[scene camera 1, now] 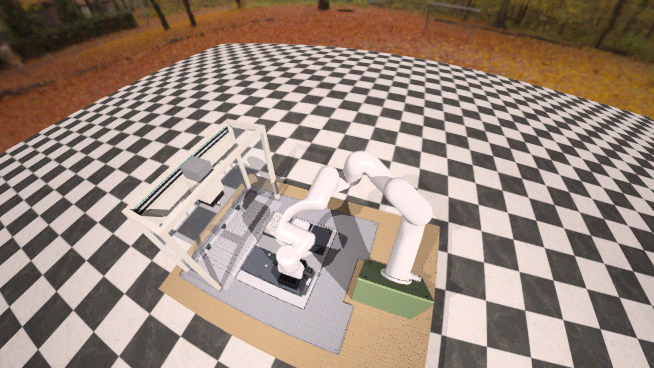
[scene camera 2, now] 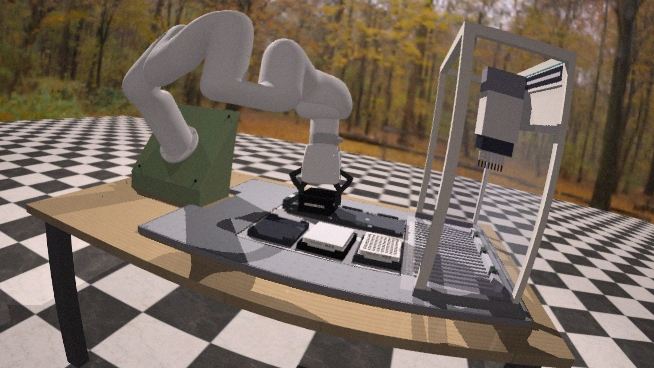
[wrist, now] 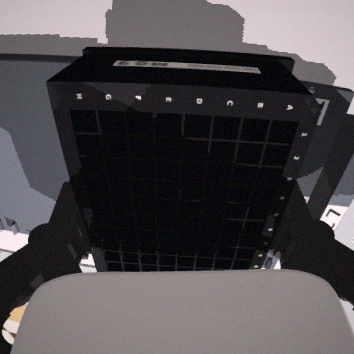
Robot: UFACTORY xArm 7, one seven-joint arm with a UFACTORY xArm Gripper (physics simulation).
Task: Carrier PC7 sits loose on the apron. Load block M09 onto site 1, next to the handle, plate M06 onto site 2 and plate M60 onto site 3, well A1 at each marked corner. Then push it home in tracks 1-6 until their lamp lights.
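Frame: origin at the arm's base, x back, y right, z up, level; millimetres.
Seen in the pictures: gripper, fingertip midpoint: (wrist: 179, 174); arm's base, link origin: (scene camera 1: 395, 277) (scene camera 2: 179, 144).
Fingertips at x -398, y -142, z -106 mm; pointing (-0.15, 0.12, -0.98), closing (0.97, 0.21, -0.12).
Pixels of each thing's top centre, then the offset from my fingertips to it.
- black block M09, top centre: (wrist: 173, 236) (scene camera 2: 320, 191) (scene camera 1: 292, 269) dx +2, dy -2, dz +40 mm
- dark carrier PC7, top centre: (wrist: 42, 190) (scene camera 2: 348, 208) (scene camera 1: 276, 268) dx -72, dy -25, dz +10 mm
- plain white plate, top centre: (scene camera 2: 330, 233) (scene camera 1: 297, 230) dx -104, dy +193, dz +6 mm
- white plate with wells, top centre: (scene camera 2: 382, 243) (scene camera 1: 277, 223) dx -215, dy +174, dz +6 mm
- dark holder, top centre: (scene camera 2: 280, 224) (scene camera 1: 318, 238) dx +7, dy +207, dz -2 mm
My gripper (scene camera 1: 291, 278) (scene camera 2: 320, 196) (wrist: 179, 174) is shut on the black block M09 (scene camera 1: 289, 281) (scene camera 2: 318, 202) (wrist: 180, 165). The block is level, low over the handle-side end of the dark carrier PC7 (scene camera 1: 257, 261) (scene camera 2: 372, 221) (wrist: 27, 95); I cannot tell whether it touches. In the wrist view its M09 label faces the top and its A1 corner is upper right. The block and gripper hide site 1. A plain white plate (scene camera 2: 330, 235) and a white plate with wells (scene camera 1: 275, 223) (scene camera 2: 381, 245) stand beside the carrier; their labels are unreadable. The tracks (scene camera 1: 225, 246) (scene camera 2: 445, 252) lie beyond the carrier's far end.
A dark holder (scene camera 1: 322, 239) (scene camera 2: 276, 229) stands in line with the two plates. A pale frame (scene camera 1: 268, 162) (scene camera 2: 452, 120) rises around the tracks, with a grey pipetting head (scene camera 1: 196, 169) (scene camera 2: 501, 111) hanging above them. The lamps are too small to judge.
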